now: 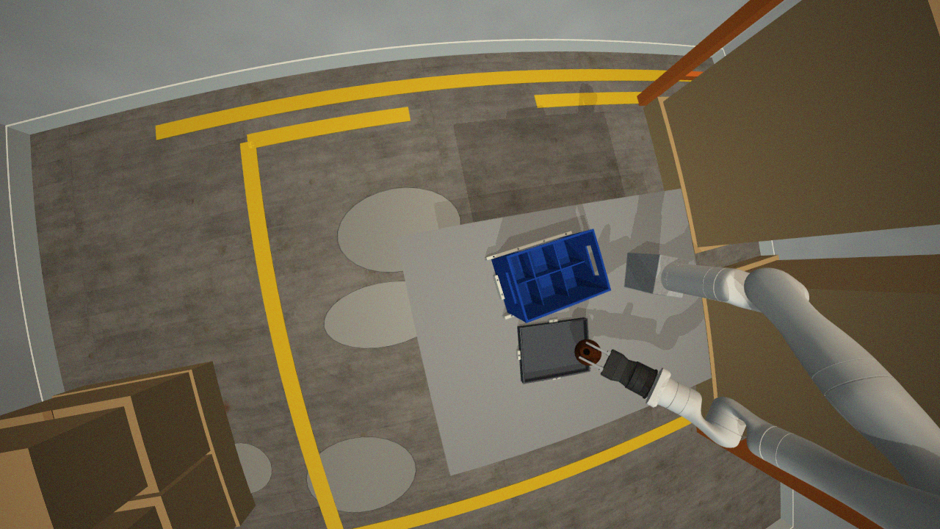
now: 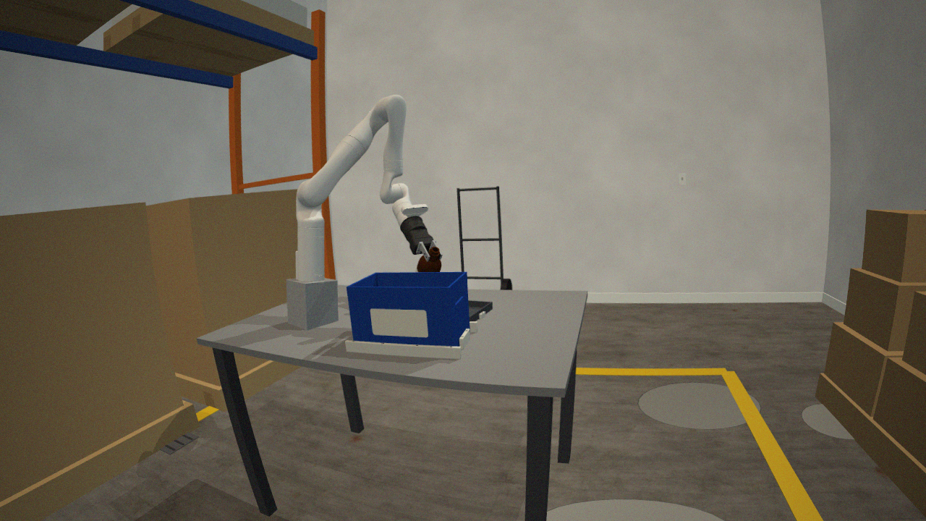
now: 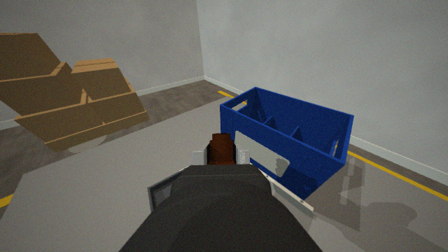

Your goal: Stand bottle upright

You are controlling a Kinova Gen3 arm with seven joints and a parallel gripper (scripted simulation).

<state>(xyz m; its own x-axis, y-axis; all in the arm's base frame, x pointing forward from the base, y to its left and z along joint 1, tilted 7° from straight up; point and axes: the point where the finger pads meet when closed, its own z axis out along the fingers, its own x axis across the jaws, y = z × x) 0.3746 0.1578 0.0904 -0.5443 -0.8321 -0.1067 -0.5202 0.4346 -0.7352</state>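
Now: hand 20 mm past the brown bottle, 20 mm to the right of it and 40 mm above it. The rest, counted from my hand: dark grey tray 10 mm ahead, 50 mm to the left, 190 mm below; then blue crate 50 mm ahead, 220 mm to the right, 120 mm below.
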